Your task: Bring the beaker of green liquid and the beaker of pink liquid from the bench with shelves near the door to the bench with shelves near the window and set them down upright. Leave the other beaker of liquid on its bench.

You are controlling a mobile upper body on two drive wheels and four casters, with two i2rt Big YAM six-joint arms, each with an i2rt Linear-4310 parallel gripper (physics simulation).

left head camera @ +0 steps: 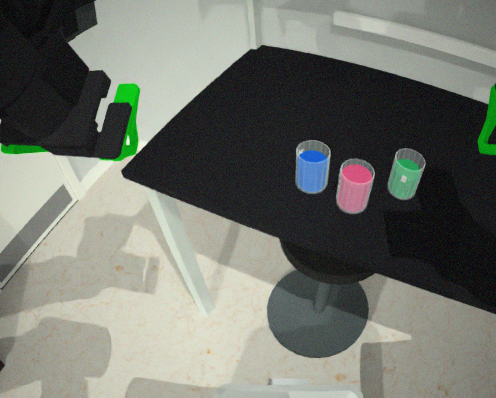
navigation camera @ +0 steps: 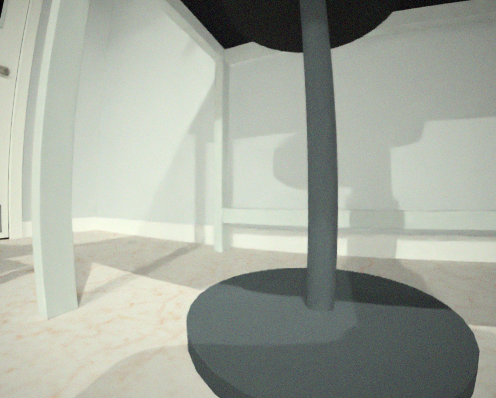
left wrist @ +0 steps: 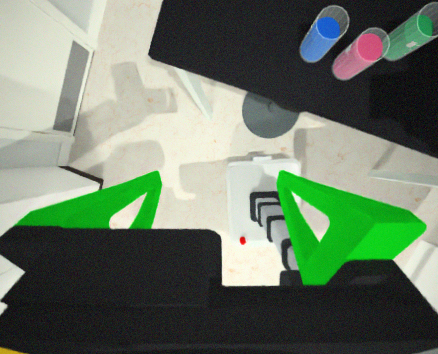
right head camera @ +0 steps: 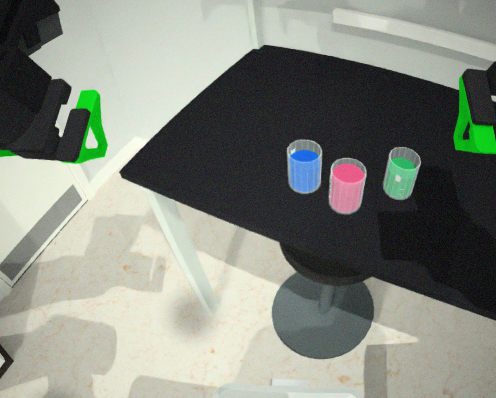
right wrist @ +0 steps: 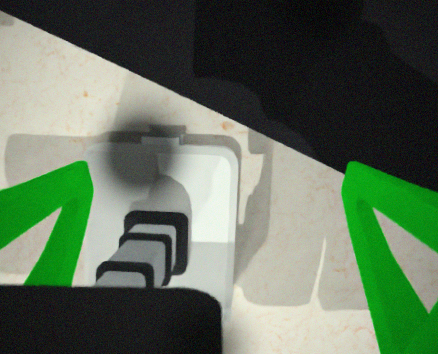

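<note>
The beaker of green liquid (left head camera: 406, 176) (right head camera: 401, 175) (left wrist: 411, 32) stands upright on the black bench top (left head camera: 225, 125) (right head camera: 225, 125) (left wrist: 210, 40). The beaker of pink liquid (left head camera: 355, 188) (right head camera: 347, 188) (left wrist: 361, 54) stands upright between it and the beaker of blue liquid (left head camera: 312, 169) (right head camera: 304, 168) (left wrist: 324, 35), nearer the front edge. My left gripper (left wrist: 219, 177) is open and empty, off the bench's left end in the head views. My right gripper (right wrist: 217, 175) is open and empty, at the right edge of the head views, right of the green beaker. No beaker shows in the right wrist view.
A round stool (left head camera: 318, 314) (right head camera: 323, 315) (left wrist: 270, 114) (navigation camera: 330, 335) stands partly under the bench's front edge. A bench leg (left head camera: 180, 250) (right head camera: 182, 250) (navigation camera: 57, 165) is left of it. My white base (left wrist: 245, 200) (right wrist: 210, 200) is in front. A wall rail (left head camera: 410, 37) (right head camera: 410, 32) runs behind the bench.
</note>
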